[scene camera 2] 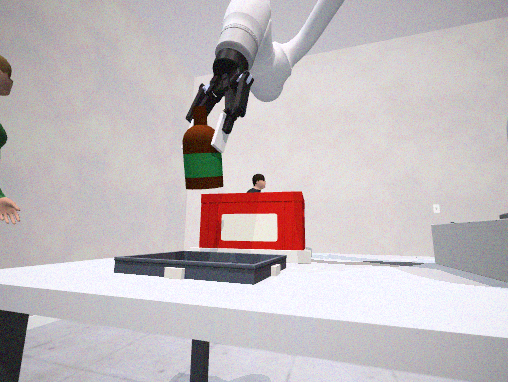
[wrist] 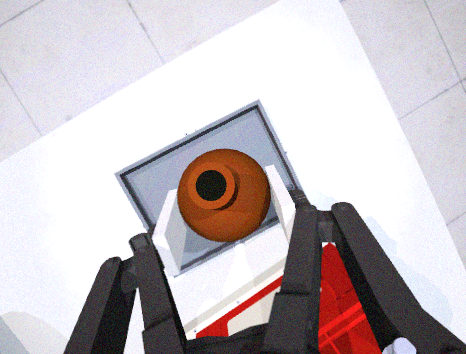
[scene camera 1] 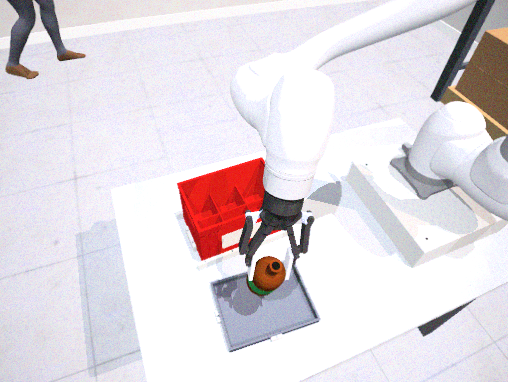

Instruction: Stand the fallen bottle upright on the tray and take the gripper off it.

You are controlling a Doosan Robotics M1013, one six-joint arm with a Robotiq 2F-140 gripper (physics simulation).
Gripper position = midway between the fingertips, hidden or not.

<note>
In view: my gripper (scene camera 2: 201,150) and a brown bottle (scene camera 1: 269,274).
The brown bottle shows as well in the wrist view (wrist: 224,195). My gripper shows as well in the wrist view (wrist: 225,193) and in scene camera 1 (scene camera 1: 267,275).
</note>
